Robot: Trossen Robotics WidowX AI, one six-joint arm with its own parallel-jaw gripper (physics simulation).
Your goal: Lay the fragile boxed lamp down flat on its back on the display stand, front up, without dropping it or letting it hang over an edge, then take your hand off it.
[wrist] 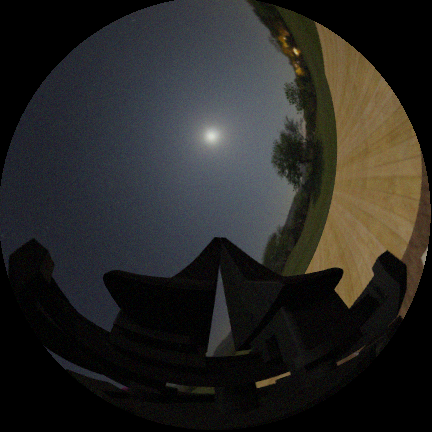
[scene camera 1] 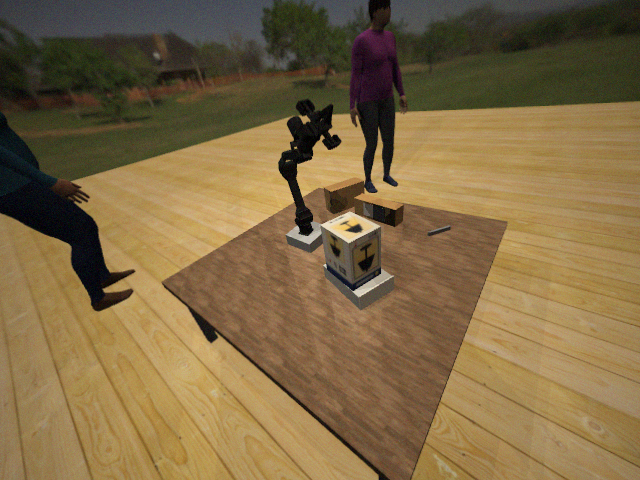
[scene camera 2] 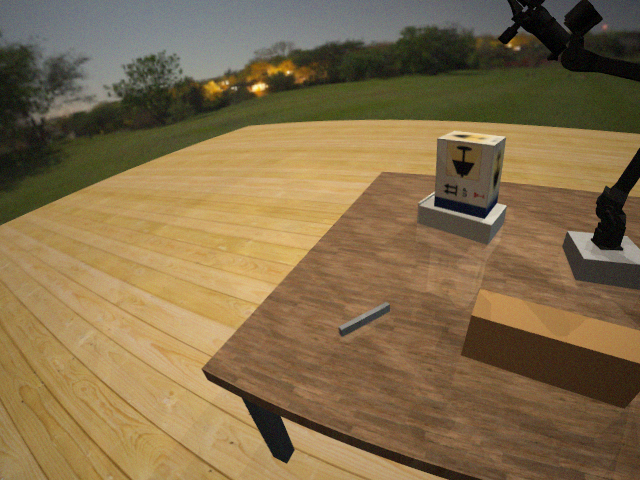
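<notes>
The boxed lamp, a white carton with lamp pictures and a dark blue band along its bottom, stands upright on the display stand. The stand is a low light-grey block, with some of its top showing beside the carton. My gripper is shut and empty, its fingertips meeting. It is raised high above the table, behind and well above the carton in scene camera 1, apart from it. In scene camera 2 its fingertips are cut off by the top edge.
The arm's base block stands behind the display stand. Two brown boxes are near the back table edge; one brown box shows in scene camera 2. A grey bar lies on the table. Two people stand nearby.
</notes>
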